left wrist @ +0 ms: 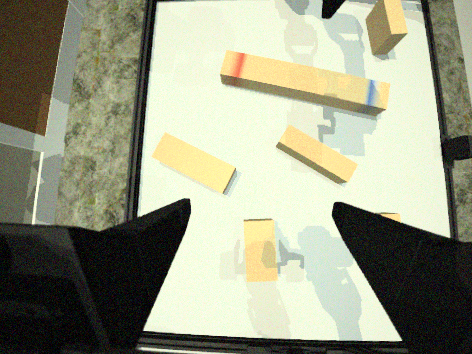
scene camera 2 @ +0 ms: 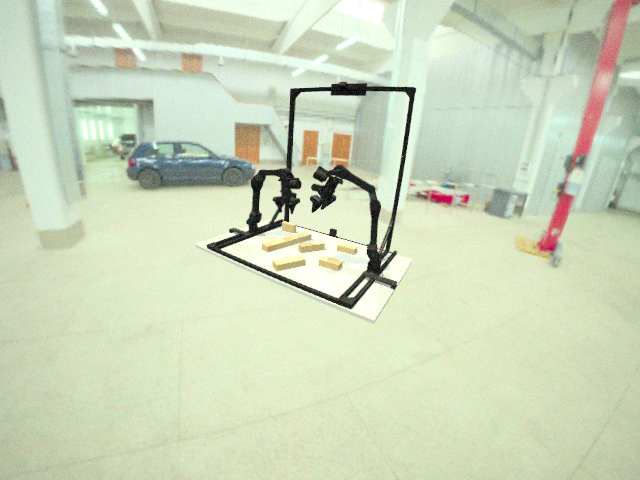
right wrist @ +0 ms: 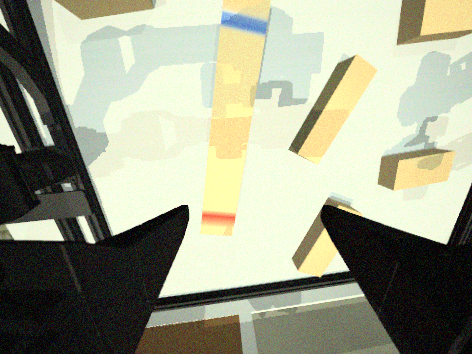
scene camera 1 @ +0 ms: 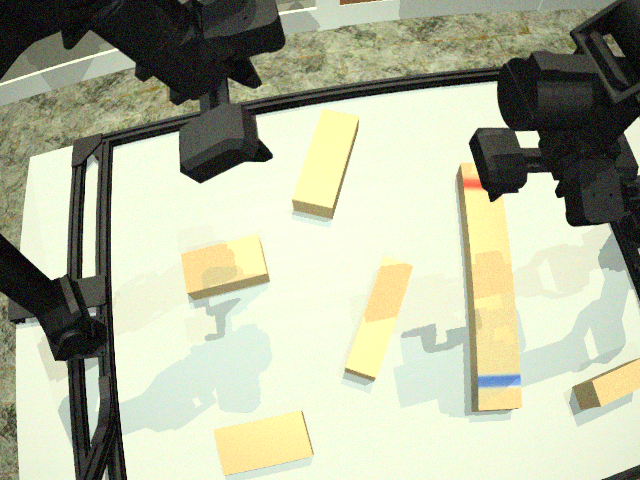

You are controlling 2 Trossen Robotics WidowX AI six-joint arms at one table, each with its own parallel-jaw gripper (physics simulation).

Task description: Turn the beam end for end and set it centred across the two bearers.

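Where they show: left gripper, between the fingertips: (left wrist: 261, 206) (scene camera 2: 316, 211) (scene camera 1: 263, 120); right gripper, between the fingertips: (scene camera 2: 286, 213) (right wrist: 254, 211) (scene camera 1: 524, 196); left arm's base, origin of its link: (scene camera 2: 373, 270) (scene camera 1: 87, 337); right arm's base, origin of its link: (scene camera 2: 253, 231) (right wrist: 52, 165) (scene camera 1: 637, 229).
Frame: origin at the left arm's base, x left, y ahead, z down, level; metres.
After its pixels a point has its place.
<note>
The long beam (scene camera 1: 493, 325) {x -0.095, y 0.593, z -0.019 m} (scene camera 2: 286, 241) {x 0.017, y 0.595, z -0.016 m} (left wrist: 300, 80) {x -0.015, y 0.607, z -0.019 m} (right wrist: 230, 135) {x -0.026, y 0.612, z -0.019 m} lies flat on the table; in scene camera 1 its red band is at the top end, its blue band at the bottom. Two short, roughly parallel blocks look like the bearers: one (scene camera 1: 224, 266) {x 0.068, y 0.236, z -0.019 m} (scene camera 2: 330, 263) {x 0.103, y 0.220, z -0.014 m} (left wrist: 260, 250) {x 0.073, y 0.234, z -0.019 m} (right wrist: 416, 170) {x 0.070, y 0.252, z -0.019 m} at middle left in scene camera 1, the other (scene camera 1: 263, 443) {x -0.188, y 0.253, z -0.019 m} (scene camera 2: 346, 249) {x -0.157, y 0.244, z -0.005 m} (right wrist: 445, 20) {x -0.170, y 0.272, z -0.019 m} below it, mostly hidden by a finger in the left wrist view. My left gripper (scene camera 1: 261, 116) {x 0.100, y 0.336, z -0.290 m} (scene camera 2: 319, 207) {x 0.100, y 0.336, z -0.290 m} (left wrist: 261, 206) {x 0.100, y 0.336, z -0.290 m} is open, high above the table. My right gripper (scene camera 2: 285, 208) {x 0.009, y 0.610, z -0.201 m} (right wrist: 254, 211) {x 0.009, y 0.610, z -0.201 m} is open above the beam's red end.
A slim block (scene camera 1: 379, 317) {x -0.049, y 0.436, z -0.025 m} (scene camera 2: 311, 246) {x -0.023, y 0.427, z -0.016 m} (left wrist: 317, 154) {x -0.045, y 0.435, z -0.025 m} (right wrist: 332, 110) {x -0.052, y 0.445, z -0.025 m} lies between beam and bearers. A thicker block (scene camera 1: 325, 162) {x 0.209, y 0.411, z -0.019 m} (scene camera 2: 288, 262) {x 0.252, y 0.399, z -0.019 m} (left wrist: 195, 162) {x 0.216, y 0.415, z -0.019 m} lies near the top frame rail (scene camera 1: 372, 88) {x 0.361, y 0.526, z 0.000 m}. Another block (scene camera 1: 617, 384) {x -0.228, y 0.745, z -0.044 m} (scene camera 2: 288, 227) {x -0.208, y 0.752, z -0.018 m} (left wrist: 386, 27) {x -0.210, y 0.731, z -0.035 m} lies beyond the beam's blue end, at the right.
</note>
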